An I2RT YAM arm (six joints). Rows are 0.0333 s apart.
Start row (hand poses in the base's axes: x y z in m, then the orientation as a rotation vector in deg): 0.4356 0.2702 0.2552 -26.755 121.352 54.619
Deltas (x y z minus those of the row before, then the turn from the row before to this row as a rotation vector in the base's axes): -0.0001 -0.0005 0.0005 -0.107 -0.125 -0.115; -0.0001 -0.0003 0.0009 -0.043 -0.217 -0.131; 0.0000 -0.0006 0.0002 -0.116 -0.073 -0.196; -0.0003 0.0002 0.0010 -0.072 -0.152 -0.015; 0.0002 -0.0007 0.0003 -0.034 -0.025 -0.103; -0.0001 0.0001 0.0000 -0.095 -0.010 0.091; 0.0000 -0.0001 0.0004 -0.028 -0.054 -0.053; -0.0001 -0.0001 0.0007 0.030 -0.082 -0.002; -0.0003 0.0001 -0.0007 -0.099 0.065 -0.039; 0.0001 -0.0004 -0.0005 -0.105 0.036 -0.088; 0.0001 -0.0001 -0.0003 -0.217 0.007 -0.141; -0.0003 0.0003 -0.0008 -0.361 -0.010 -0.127; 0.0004 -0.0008 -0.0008 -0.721 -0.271 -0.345; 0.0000 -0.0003 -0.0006 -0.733 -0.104 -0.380; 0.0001 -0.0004 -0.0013 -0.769 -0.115 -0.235; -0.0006 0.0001 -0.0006 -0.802 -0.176 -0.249; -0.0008 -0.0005 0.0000 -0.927 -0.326 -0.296; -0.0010 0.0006 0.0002 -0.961 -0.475 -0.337; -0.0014 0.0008 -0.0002 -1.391 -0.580 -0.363; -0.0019 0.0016 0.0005 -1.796 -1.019 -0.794
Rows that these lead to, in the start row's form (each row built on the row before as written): 0.4355 0.2697 0.2557 -26.730 121.306 54.393; 0.4354 0.2694 0.2566 -26.691 121.142 54.184; 0.4354 0.2688 0.2568 -26.562 121.151 53.924; 0.4351 0.2690 0.2578 -26.640 121.055 53.779; 0.4353 0.2683 0.2581 -26.554 121.057 53.676; 0.4352 0.2684 0.2581 -26.706 121.097 53.627; 0.4352 0.2683 0.2585 -26.682 121.067 53.546; 0.4351 0.2682 0.2592 -26.695 120.977 53.541; 0.4348 0.2683 0.2585 -26.678 121.093 53.445; 0.4349 0.2679 0.2580 -26.621 121.188 53.303; 0.4350 0.2678 0.2577 -26.574 121.322 53.005; 0.4347 0.2681 0.2569 -26.621 121.519 52.561; 0.4351 0.2673 0.2561 -26.706 121.686 51.518; 0.4351 0.2670 0.2555 -26.698 122.007 50.510; 0.4352 0.2666 0.2542 -26.871 122.323 49.541; 0.4346 0.2667 0.2536 -27.065 122.597 48.504; 0.4338 0.2662 0.2536 -27.319 122.794 47.249; 0.4328 0.2668 0.2538 -27.589 122.866 45.876; 0.4314 0.2676 0.2536 -28.081 123.042 44.000; 0.4295 0.2692 0.2541 -28.425 123.020 41.292
